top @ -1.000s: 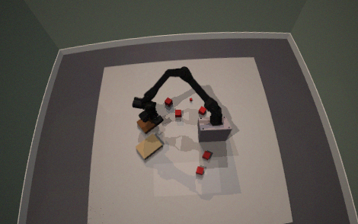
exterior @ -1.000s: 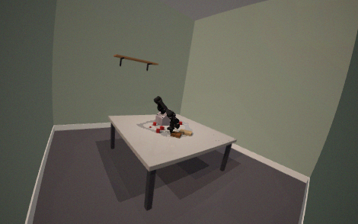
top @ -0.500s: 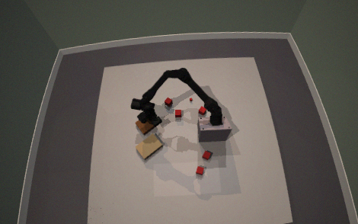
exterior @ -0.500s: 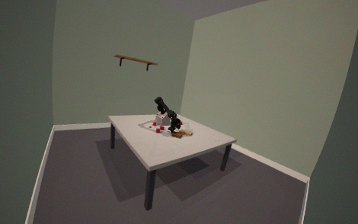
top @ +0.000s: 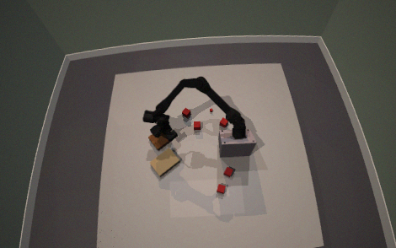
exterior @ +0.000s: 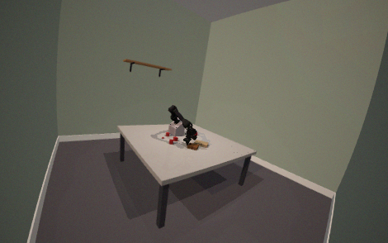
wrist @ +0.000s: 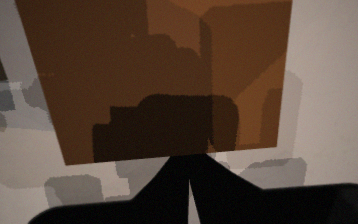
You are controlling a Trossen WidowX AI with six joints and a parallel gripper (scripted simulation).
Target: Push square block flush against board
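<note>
Right now the flat tan wooden piece is 19 cm to the left of my gripper tip and 2 cm ahead of it. Also, from my gripper tip: brown square block (5 cm ahead, 4 cm to the left).
</note>
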